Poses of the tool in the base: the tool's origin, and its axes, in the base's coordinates. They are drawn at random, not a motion.
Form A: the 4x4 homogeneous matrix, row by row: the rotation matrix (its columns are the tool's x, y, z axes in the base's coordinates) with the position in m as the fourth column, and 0 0 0 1 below. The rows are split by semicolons.
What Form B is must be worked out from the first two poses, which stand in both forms.
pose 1, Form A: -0.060, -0.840, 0.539, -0.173; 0.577, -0.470, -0.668, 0.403; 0.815, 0.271, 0.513, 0.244; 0, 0, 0, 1
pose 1, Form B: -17.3, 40.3, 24.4, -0.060, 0.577, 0.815, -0.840, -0.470, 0.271
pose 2, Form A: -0.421, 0.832, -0.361, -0.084; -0.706, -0.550, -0.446, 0.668; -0.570, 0.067, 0.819, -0.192; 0, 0, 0, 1
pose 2, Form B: -8.4, 66.8, -19.2, -0.421, -0.706, -0.570, 0.832, -0.550, 0.067
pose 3, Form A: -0.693, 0.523, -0.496, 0.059; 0.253, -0.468, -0.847, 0.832; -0.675, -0.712, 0.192, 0.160; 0, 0, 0, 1
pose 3, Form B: 5.9, 83.2, 16.0, -0.693, 0.253, -0.675, 0.523, -0.468, -0.712
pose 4, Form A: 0.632, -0.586, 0.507, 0.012; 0.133, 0.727, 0.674, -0.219; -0.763, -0.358, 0.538, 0.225; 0, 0, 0, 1
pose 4, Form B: 1.2, -21.9, 22.5, 0.632, 0.133, -0.763, -0.586, 0.727, -0.358
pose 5, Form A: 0.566, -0.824, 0.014, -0.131; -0.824, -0.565, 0.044, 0.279; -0.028, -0.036, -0.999, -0.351; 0, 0, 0, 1
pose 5, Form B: -13.1, 27.9, -35.1, 0.566, -0.824, -0.028, -0.824, -0.565, -0.036
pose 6, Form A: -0.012, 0.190, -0.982, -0.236; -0.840, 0.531, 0.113, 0.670; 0.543, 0.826, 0.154, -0.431; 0, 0, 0, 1
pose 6, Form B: -23.6, 67.0, -43.1, -0.012, -0.840, 0.543, 0.190, 0.531, 0.826
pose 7, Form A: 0.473, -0.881, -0.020, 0.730; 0.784, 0.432, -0.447, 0.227; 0.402, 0.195, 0.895, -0.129; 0, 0, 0, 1
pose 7, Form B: 73.0, 22.7, -12.9, 0.473, 0.784, 0.402, -0.881, 0.432, 0.195
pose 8, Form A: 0.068, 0.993, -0.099, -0.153; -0.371, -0.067, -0.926, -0.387; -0.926, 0.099, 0.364, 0.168; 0, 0, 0, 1
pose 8, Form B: -15.3, -38.7, 16.8, 0.068, -0.371, -0.926, 0.993, -0.067, 0.099
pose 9, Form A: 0.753, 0.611, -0.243, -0.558; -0.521, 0.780, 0.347, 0.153; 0.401, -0.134, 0.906, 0.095; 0, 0, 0, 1
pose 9, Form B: -55.8, 15.3, 9.5, 0.753, -0.521, 0.401, 0.611, 0.780, -0.134
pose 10, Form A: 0.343, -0.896, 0.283, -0.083; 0.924, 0.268, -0.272, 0.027; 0.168, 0.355, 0.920, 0.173; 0, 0, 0, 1
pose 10, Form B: -8.3, 2.7, 17.3, 0.343, 0.924, 0.168, -0.896, 0.268, 0.355
